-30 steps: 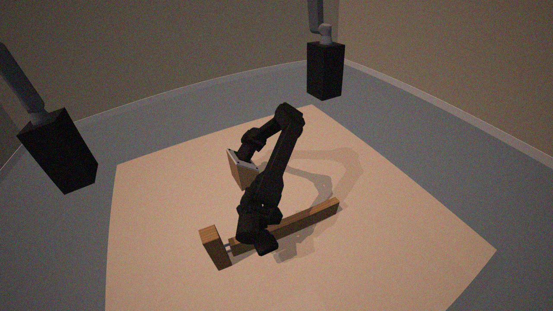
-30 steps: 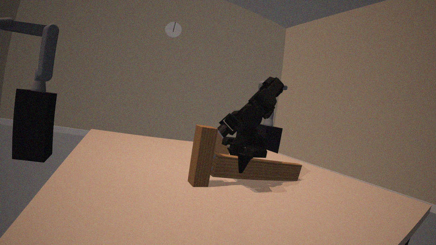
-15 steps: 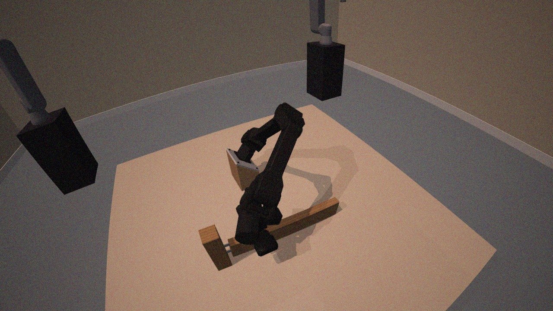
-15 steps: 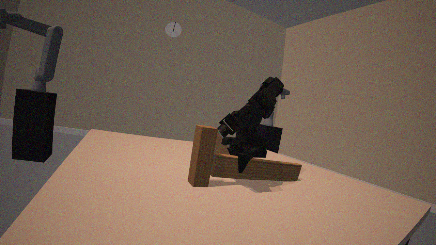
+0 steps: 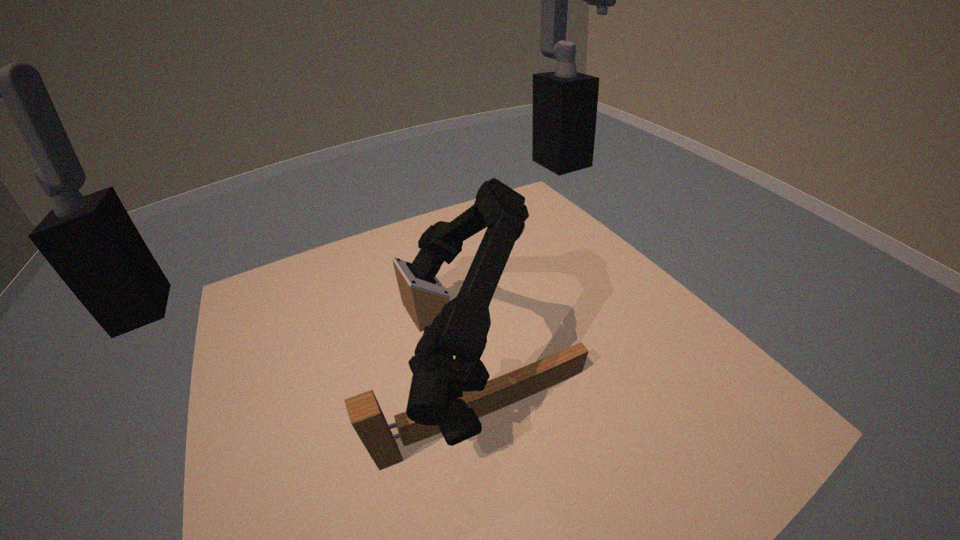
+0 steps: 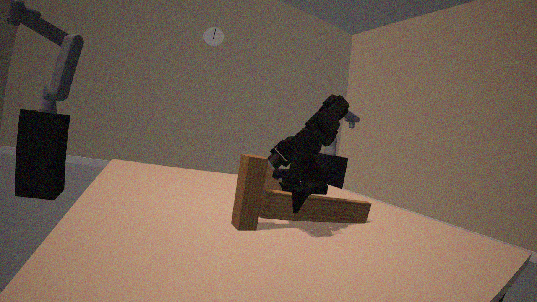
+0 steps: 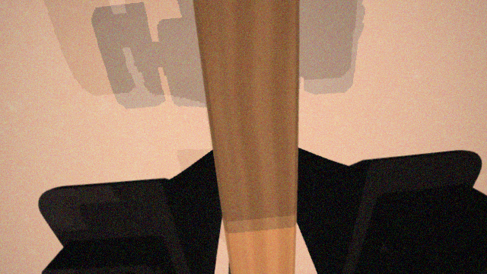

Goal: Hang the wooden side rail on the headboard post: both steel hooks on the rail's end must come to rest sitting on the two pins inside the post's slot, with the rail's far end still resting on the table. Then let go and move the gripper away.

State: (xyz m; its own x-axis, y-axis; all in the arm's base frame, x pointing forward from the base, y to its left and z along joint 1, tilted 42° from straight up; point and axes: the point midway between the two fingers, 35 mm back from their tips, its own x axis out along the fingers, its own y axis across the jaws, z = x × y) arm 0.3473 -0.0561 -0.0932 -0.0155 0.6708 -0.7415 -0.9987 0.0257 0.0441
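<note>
Now: gripper tip 13 cm to the left of the headboard post, 4 cm below it and 1 cm past it.
</note>
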